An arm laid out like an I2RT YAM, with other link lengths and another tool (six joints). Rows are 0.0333 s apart.
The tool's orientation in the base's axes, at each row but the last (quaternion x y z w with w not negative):
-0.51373 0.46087 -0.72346 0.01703
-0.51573 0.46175 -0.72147 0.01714
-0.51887 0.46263 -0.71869 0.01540
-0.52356 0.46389 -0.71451 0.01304
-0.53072 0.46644 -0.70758 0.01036
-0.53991 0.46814 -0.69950 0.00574
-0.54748 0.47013 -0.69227 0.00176
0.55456 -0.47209 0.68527 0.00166
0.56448 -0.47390 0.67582 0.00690
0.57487 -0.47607 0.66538 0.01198
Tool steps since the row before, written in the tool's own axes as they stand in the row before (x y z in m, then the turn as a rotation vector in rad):
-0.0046 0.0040 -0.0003 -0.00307 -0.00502 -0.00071
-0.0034 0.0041 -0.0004 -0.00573 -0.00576 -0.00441
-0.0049 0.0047 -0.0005 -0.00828 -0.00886 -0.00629
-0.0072 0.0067 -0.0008 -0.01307 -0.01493 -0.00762
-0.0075 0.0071 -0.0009 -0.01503 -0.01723 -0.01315
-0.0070 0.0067 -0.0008 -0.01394 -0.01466 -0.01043
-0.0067 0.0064 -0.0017 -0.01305 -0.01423 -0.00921
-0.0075 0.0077 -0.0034 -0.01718 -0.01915 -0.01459
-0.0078 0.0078 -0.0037 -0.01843 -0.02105 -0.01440
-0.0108 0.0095 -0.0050 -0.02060 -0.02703 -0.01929
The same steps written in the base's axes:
0.0001 0.0002 -0.0061 0.00316 0.00487 0.00117
-0.0006 -0.0004 -0.0053 0.00193 0.00903 -0.00042
-0.0003 0.0001 -0.0068 0.00309 0.01330 -0.00023
-0.0005 0.0003 -0.0098 0.00708 0.02004 0.00032
-0.0008 0.0004 -0.0103 0.00483 0.02593 0.00040
-0.0010 0.0004 -0.0097 0.00517 0.02216 -0.00054
-0.0019 0.0010 -0.0092 0.00552 0.02067 -0.00020
-0.0037 0.0018 -0.0105 0.00562 0.02904 0.00016
-0.0042 0.0022 -0.0106 0.00725 0.03062 0.00038
-0.0055 0.0038 -0.0137 0.00767 0.03820 0.00296

